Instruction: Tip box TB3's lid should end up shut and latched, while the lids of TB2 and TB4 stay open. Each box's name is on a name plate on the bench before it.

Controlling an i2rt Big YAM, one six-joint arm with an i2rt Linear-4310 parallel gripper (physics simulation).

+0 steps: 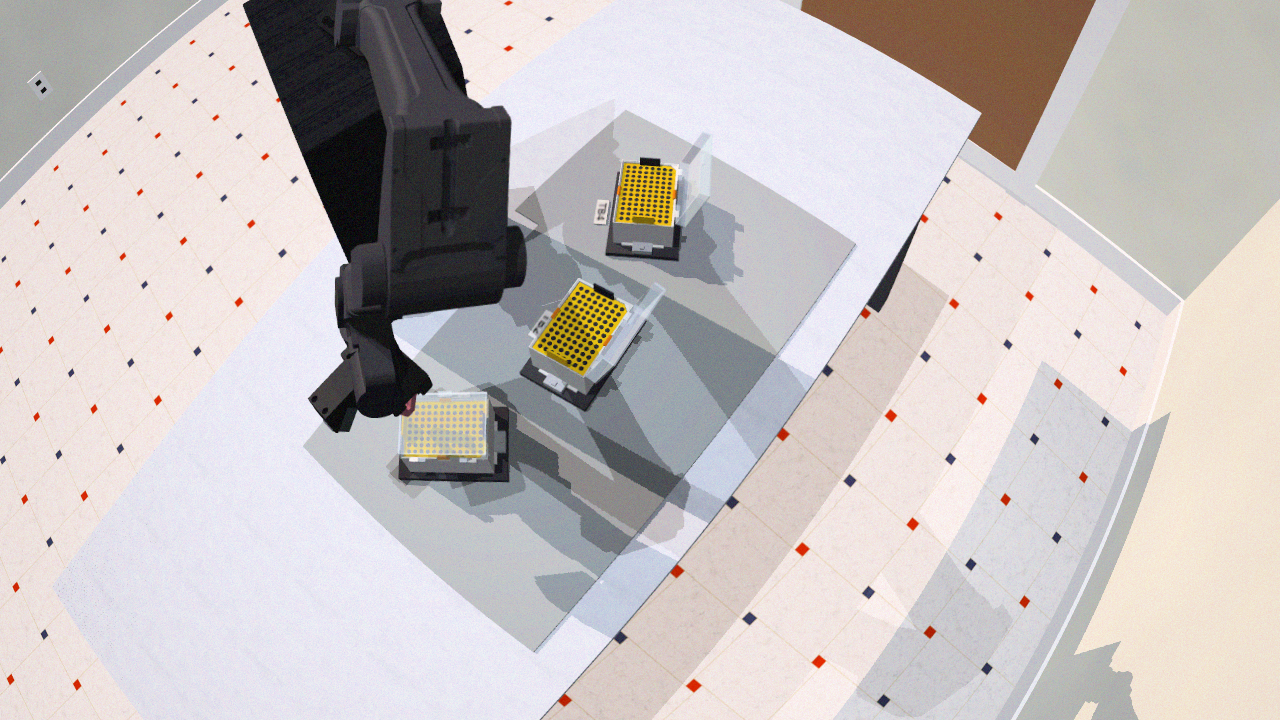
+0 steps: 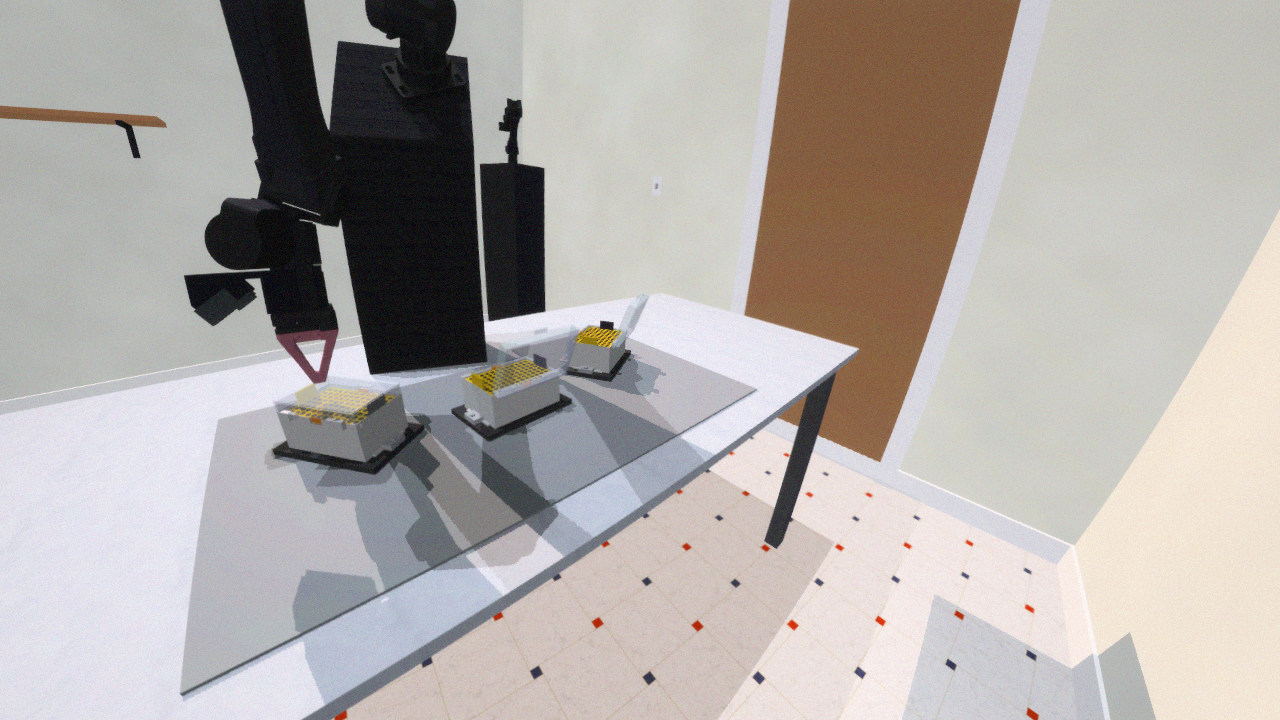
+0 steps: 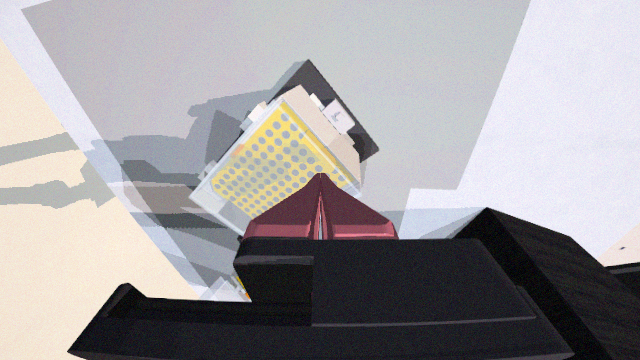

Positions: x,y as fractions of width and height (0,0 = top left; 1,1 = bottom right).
I see my gripper (image 2: 0.25,0.53), a clear lid (image 1: 0.54,0.26) and a clear lid (image 1: 0.35,0.59).
My gripper is seen too in image 3 (image 3: 0.50,0.50).
